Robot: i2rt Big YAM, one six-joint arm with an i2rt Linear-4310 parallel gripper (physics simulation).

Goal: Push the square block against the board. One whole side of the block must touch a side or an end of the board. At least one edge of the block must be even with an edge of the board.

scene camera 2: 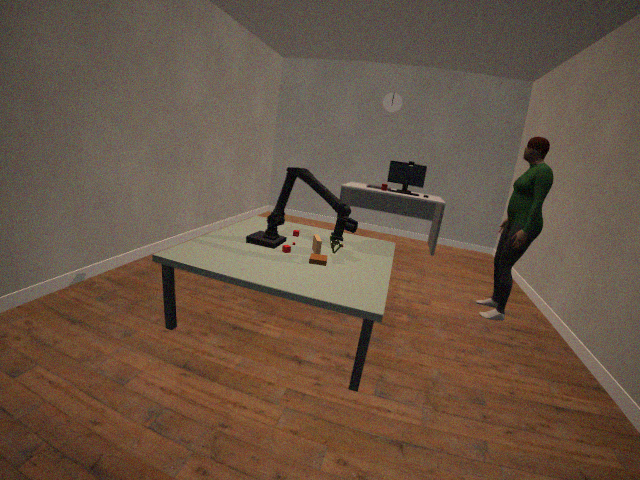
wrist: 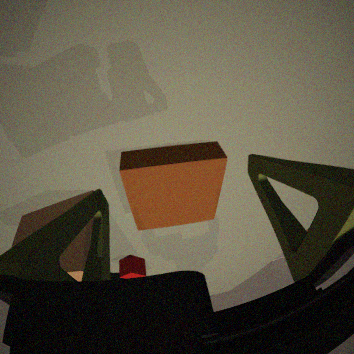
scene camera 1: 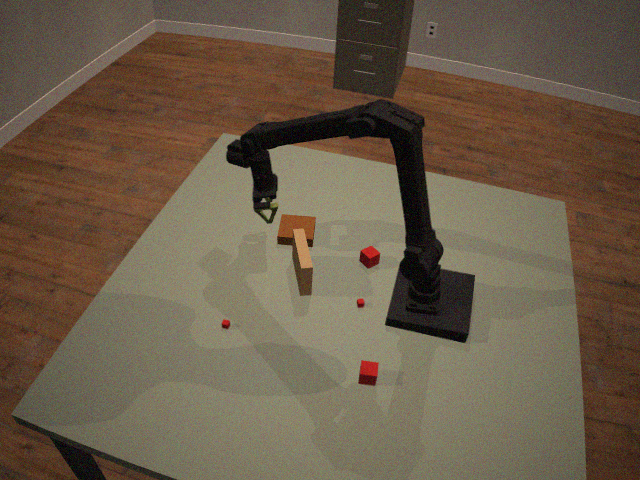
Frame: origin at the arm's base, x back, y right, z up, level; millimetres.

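Seen in the pictures: gripper, between the fingertips: (scene camera 2: pixel 332 250) (wrist: pixel 176 179) (scene camera 1: pixel 269 212); arm's base, origin of its link: (scene camera 2: pixel 271 237) (scene camera 1: pixel 423 296).
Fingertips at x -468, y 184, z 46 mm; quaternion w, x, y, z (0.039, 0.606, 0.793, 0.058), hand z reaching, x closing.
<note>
Pixels of each thing's middle, then the offset from my fingertips to it.
- square block, middle of its body: (wrist: pixel 173 190) (scene camera 1: pixel 296 230) (scene camera 2: pixel 318 259) dx +79, dy +17, dz -66 mm
- board, middle of its body: (wrist: pixel 49 241) (scene camera 1: pixel 302 261) (scene camera 2: pixel 316 245) dx +131, dy -149, dz -30 mm
- larger red cube, middle of its body: (wrist: pixel 131 267) (scene camera 1: pixel 369 257) (scene camera 2: pixel 286 248) dx +308, dy -50, dz -62 mm
The square block (scene camera 1: pixel 297 226) (scene camera 2: pixel 317 259) (wrist: pixel 175 195) is orange-brown and lies flat on the table. The board (scene camera 1: pixel 303 252) (scene camera 2: pixel 316 243) (wrist: pixel 47 216) is light wood and stands on a narrow side. In scene camera 1 its far end overlaps the block's front edge. The wrist view shows a strip of table between block and board. My gripper (scene camera 1: pixel 267 220) (scene camera 2: pixel 334 251) (wrist: pixel 176 179) is open and empty, above the table just left of the block in scene camera 1. In the wrist view the block appears between the fingertips, and the left finger covers much of the board.
A larger red cube (scene camera 1: pixel 369 256) (scene camera 2: pixel 286 248) (wrist: pixel 132 266) lies right of the block in scene camera 1; another (scene camera 1: pixel 368 373) (scene camera 2: pixel 296 233) is near the front. Small red cubes (scene camera 1: pixel 360 302) (scene camera 1: pixel 225 323) lie either side of the board. The arm's base plate (scene camera 1: pixel 454 310) (scene camera 2: pixel 256 238) is at right.
</note>
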